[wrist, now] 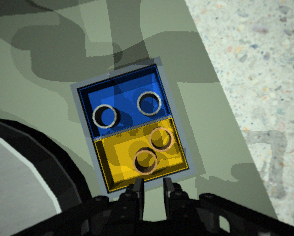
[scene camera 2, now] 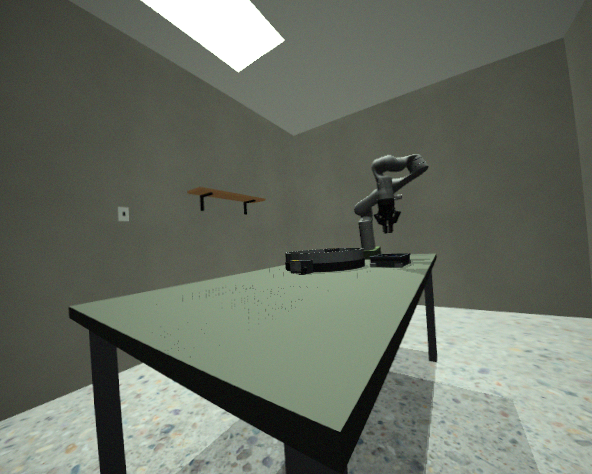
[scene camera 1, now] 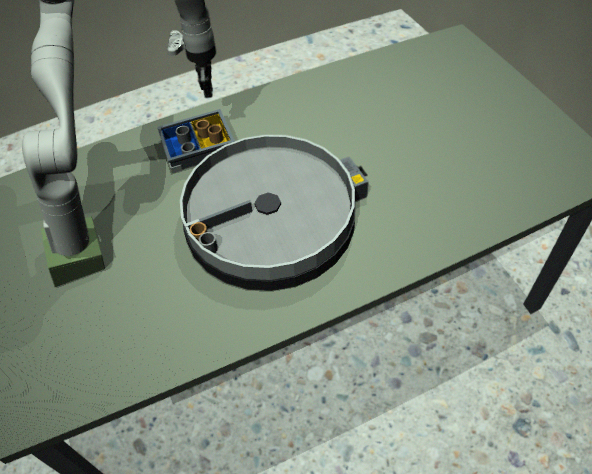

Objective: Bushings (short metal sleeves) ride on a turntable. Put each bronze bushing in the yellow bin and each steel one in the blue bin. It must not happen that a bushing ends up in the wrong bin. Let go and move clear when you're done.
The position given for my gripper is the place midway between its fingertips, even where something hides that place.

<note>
In view: my gripper [scene camera 1: 208, 94].
My gripper is seen too in the wrist view [wrist: 153, 188].
</note>
